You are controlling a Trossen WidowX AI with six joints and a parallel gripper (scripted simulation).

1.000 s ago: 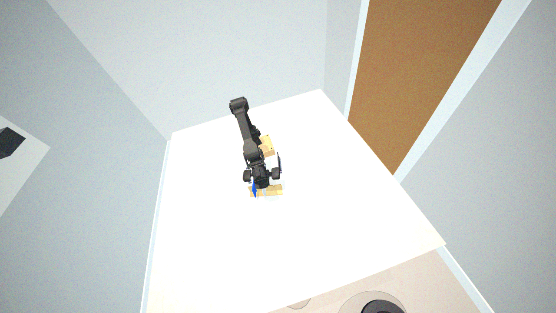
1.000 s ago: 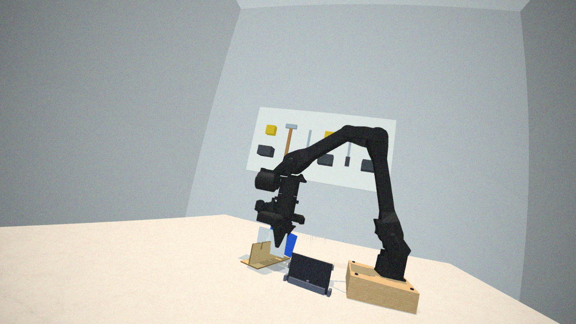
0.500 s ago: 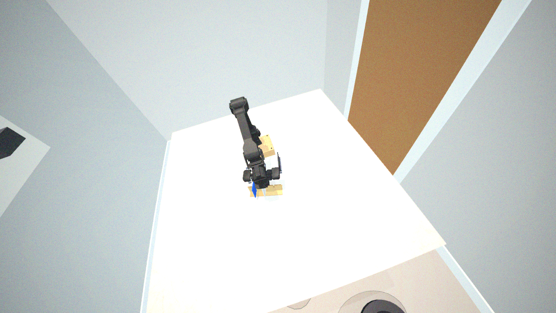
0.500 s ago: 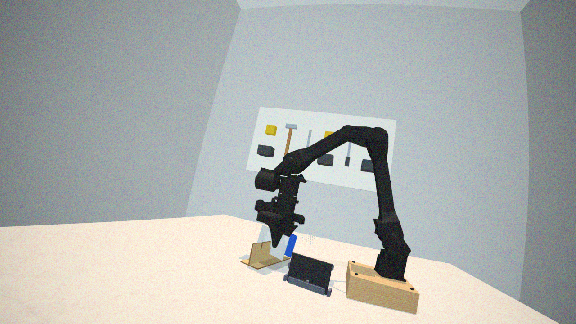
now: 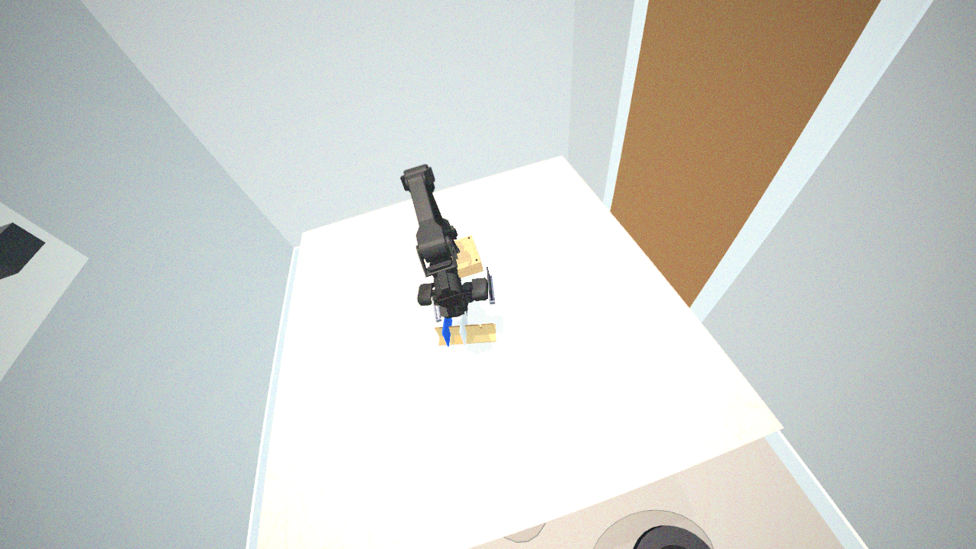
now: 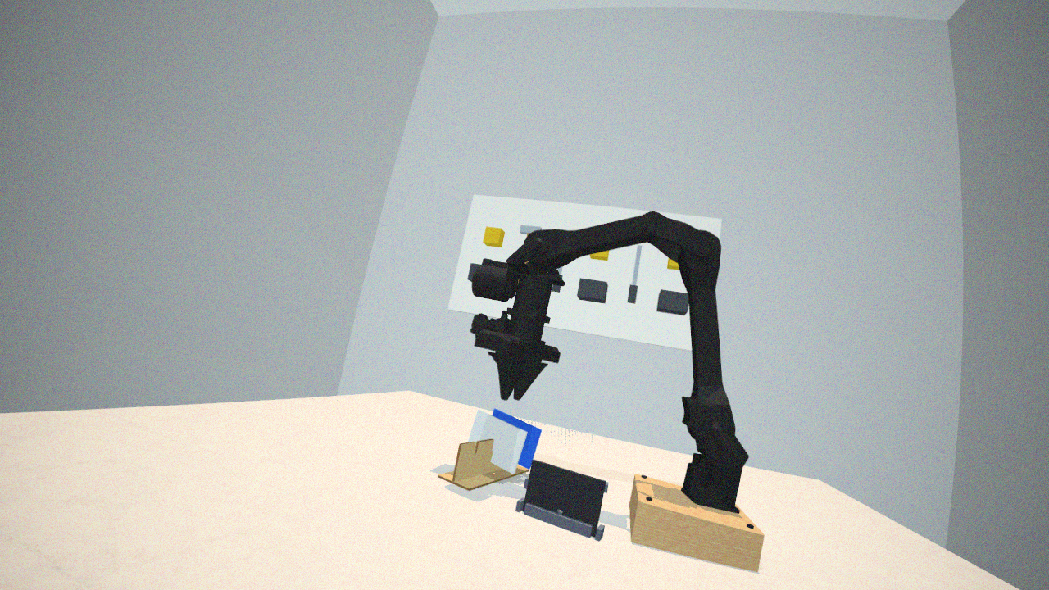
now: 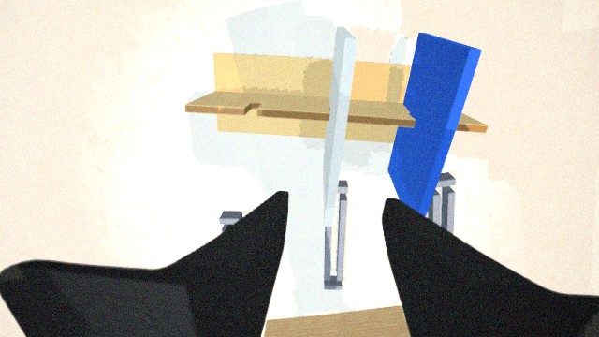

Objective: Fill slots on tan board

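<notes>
Right now the black board is 130 mm to the left of my gripper tip, 100 mm below it and 100 mm behind it. The rest, counted from my gripper tip: blue board: 80 mm below, 50 mm to the right, 10 mm behind; then tan board: 100 mm below, 10 mm to the right, 10 mm ahead.
</notes>
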